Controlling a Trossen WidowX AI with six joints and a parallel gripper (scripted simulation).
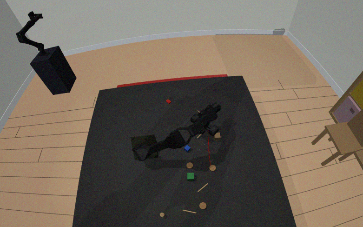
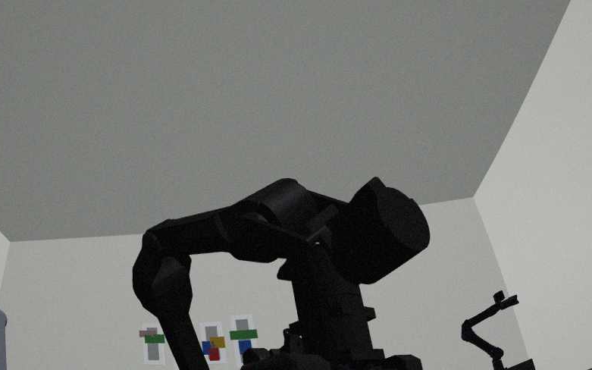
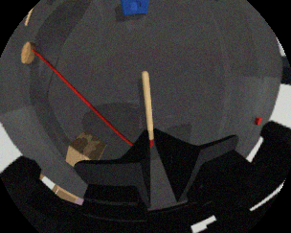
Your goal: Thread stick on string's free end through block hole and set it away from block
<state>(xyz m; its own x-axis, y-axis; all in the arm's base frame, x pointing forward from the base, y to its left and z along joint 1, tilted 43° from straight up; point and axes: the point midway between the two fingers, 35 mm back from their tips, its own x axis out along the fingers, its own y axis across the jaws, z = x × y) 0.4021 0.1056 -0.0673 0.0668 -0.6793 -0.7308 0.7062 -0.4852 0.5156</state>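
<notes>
Now: gripper tip 120 mm past the blue cube and 120 mm to the left of it. The rest, counted from my gripper tip: green cube (110 mm behind, 310 mm to the right, 10 mm above); wooden block (80 mm ahead, 50 mm to the right, 10 mm above); red piece (230 mm behind, 290 mm to the left, 10 mm below).
</notes>
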